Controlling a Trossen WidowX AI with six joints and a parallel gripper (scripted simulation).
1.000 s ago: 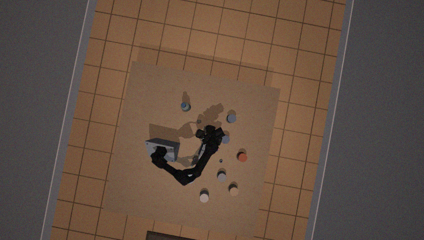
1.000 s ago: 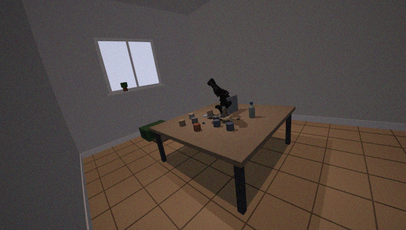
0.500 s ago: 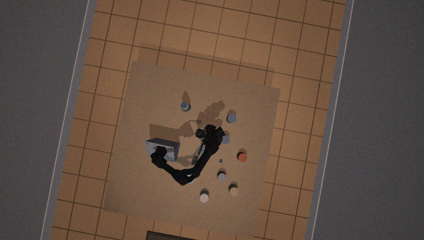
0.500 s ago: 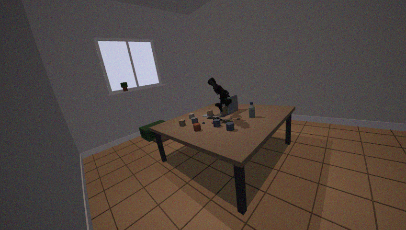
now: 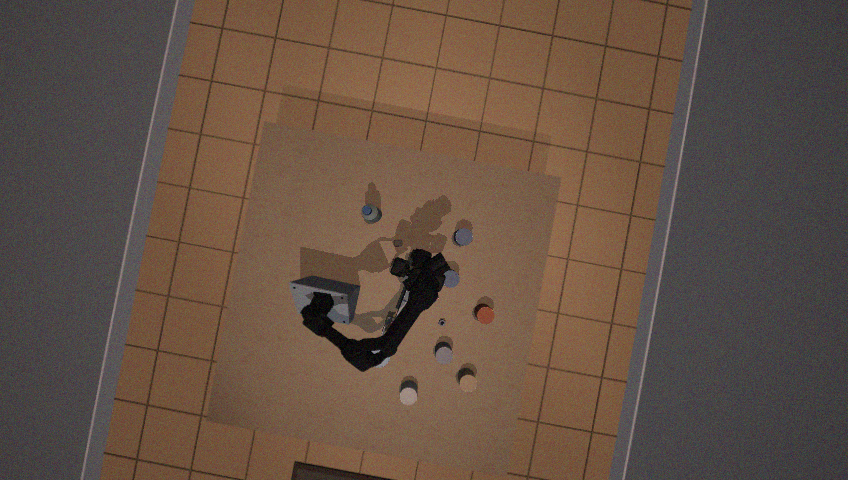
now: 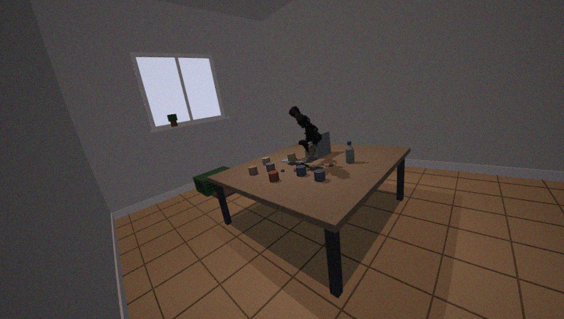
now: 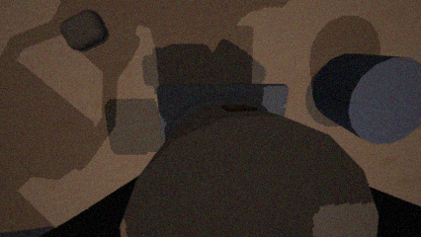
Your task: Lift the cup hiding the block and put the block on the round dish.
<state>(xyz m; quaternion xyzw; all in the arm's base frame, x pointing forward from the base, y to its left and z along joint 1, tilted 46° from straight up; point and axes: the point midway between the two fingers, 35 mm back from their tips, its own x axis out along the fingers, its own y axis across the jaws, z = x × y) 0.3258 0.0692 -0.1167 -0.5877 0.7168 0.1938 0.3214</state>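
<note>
Right now the grey lump is 13 cm below my gripper tip, 10 cm to the left of it and 10 cm behind it. Round my gripper tip: grey cup (32 cm to the right, 16 cm ahead, 11 cm below); then balance (14 cm to the right, 11 cm below, 3 cm behind); then bottle (22 cm behind, 21 cm to the left, 3 cm below).
</note>
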